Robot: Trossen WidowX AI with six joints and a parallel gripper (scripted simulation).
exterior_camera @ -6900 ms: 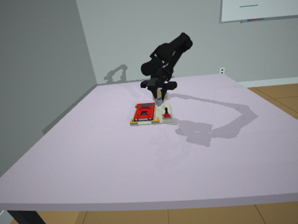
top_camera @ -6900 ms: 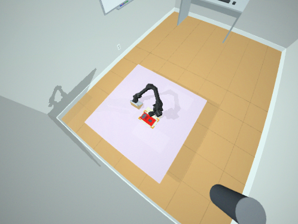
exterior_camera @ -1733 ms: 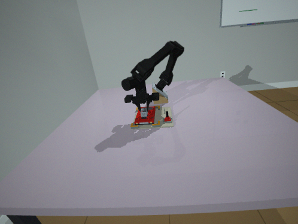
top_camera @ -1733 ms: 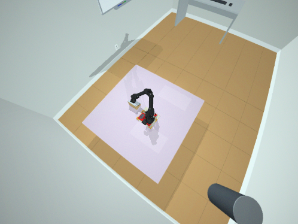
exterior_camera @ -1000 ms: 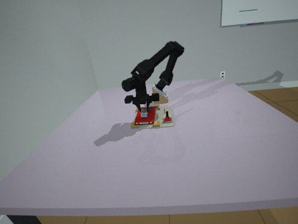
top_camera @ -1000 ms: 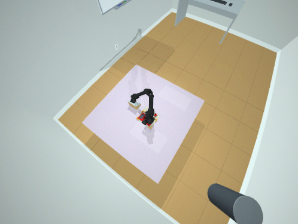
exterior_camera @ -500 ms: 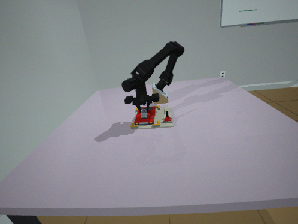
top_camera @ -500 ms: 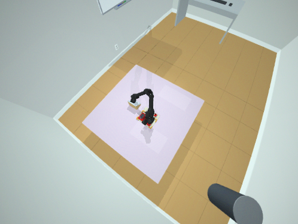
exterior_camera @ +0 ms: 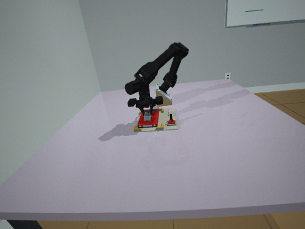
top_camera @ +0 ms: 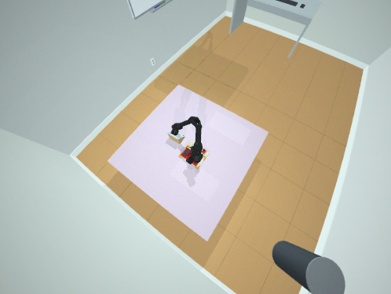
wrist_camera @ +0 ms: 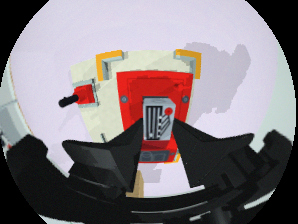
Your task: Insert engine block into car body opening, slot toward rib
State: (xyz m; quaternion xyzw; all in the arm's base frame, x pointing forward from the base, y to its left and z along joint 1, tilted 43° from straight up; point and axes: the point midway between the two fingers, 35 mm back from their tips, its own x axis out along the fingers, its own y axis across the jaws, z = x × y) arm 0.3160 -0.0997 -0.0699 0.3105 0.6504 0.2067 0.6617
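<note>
My gripper tip is 10 mm above the engine block. Also, from my gripper tip: cream base plate 20 mm behind, 30 mm to the left, 40 mm below; then black upright stick 50 mm ahead, 120 mm to the left, 10 mm below.
</note>
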